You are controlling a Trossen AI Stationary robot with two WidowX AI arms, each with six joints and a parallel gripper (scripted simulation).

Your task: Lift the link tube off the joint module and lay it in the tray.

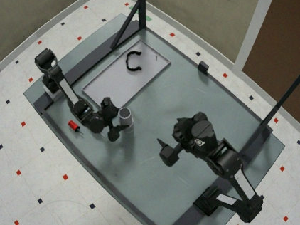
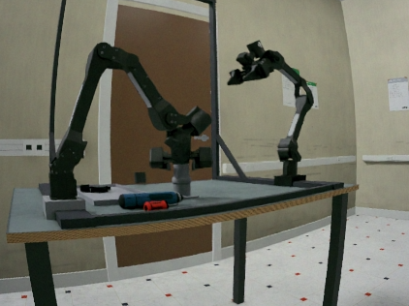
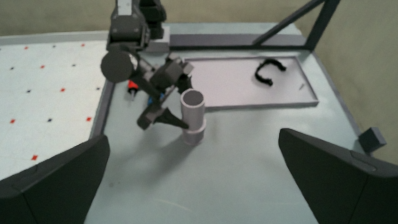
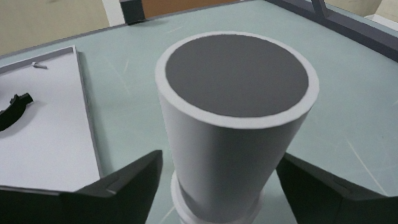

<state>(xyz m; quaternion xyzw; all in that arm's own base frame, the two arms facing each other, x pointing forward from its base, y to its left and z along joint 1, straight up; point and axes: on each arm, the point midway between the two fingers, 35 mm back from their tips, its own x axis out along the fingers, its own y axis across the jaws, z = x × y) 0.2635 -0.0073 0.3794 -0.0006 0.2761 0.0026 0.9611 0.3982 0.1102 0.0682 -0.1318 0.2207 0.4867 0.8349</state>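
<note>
My right hand is 1 cm past the grey link tube and 1 cm to the right of it. Round my right hand: joint module 2 cm behind, 1 cm to the left, 8 cm below; then flat grey tray 23 cm behind, 16 cm to the right, 10 cm below; then red tool 14 cm ahead, 17 cm to the right, 9 cm below.
</note>
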